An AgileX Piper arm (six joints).
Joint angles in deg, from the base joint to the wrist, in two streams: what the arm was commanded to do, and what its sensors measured. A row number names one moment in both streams.
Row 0, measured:
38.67, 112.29, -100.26, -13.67, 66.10, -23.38
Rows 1 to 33, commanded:
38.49, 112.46, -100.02, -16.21, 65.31, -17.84
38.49, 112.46, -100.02, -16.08, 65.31, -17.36
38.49, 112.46, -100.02, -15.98, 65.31, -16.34
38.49, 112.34, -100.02, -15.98, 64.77, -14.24
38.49, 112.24, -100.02, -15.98, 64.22, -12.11
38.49, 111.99, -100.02, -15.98, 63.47, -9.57
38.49, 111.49, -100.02, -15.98, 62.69, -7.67
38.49, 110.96, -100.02, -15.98, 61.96, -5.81
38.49, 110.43, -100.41, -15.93, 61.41, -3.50
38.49, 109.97, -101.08, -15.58, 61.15, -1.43
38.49, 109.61, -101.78, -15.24, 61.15, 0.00
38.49, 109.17, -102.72, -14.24, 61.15, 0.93
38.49, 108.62, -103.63, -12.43, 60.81, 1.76
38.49, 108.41, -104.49, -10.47, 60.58, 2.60
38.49, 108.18, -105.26, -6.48, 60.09, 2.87
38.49, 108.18, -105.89, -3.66, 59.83, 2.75
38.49, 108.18, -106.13, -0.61, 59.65, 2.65
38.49, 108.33, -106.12, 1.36, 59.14, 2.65
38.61, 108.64, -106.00, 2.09, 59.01, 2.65
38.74, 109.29, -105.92, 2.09, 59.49, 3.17
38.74, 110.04, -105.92, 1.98, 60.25, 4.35
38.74, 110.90, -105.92, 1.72, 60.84, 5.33
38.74, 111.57, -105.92, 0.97, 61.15, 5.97
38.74, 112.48, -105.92, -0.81, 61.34, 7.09
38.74, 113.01, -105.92, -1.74, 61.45, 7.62
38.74, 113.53, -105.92, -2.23, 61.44, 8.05
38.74, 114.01, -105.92, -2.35, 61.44, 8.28
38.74, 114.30, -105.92, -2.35, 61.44, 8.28
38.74, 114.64, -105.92, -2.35, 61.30, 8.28
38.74, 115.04, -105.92, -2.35, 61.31, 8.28
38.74, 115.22, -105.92, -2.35, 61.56, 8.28
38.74, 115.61, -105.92, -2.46, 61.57, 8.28
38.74, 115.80, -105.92, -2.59, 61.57, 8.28
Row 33, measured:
38.78, 114.83, -105.91, -1.79, 61.30, 7.99
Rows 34 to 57, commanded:
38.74, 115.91, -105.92, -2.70, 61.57, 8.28
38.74, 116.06, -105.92, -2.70, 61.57, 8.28
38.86, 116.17, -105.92, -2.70, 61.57, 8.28
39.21, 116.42, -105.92, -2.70, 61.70, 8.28
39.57, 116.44, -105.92, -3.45, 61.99, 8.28
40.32, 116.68, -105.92, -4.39, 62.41, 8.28
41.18, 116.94, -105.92, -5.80, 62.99, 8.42
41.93, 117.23, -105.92, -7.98, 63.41, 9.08
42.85, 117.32, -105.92, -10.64, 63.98, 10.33
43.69, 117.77, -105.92, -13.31, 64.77, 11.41
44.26, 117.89, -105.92, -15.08, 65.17, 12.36
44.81, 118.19, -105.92, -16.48, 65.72, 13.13
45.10, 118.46, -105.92, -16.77, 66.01, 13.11
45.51, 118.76, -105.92, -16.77, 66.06, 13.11
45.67, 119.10, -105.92, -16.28, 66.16, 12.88
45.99, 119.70, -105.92, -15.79, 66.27, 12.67
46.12, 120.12, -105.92, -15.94, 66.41, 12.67
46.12, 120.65, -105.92, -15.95, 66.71, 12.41
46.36, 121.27, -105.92, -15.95, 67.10, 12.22
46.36, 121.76, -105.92, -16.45, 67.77, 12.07
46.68, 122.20, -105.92, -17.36, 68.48, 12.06
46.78, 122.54, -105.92, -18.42, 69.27, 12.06
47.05, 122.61, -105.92, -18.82, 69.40, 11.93
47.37, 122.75, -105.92, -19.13, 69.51, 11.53
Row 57, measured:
46.32, 119.14, -107.33, -19.92, 65.28, 12.99
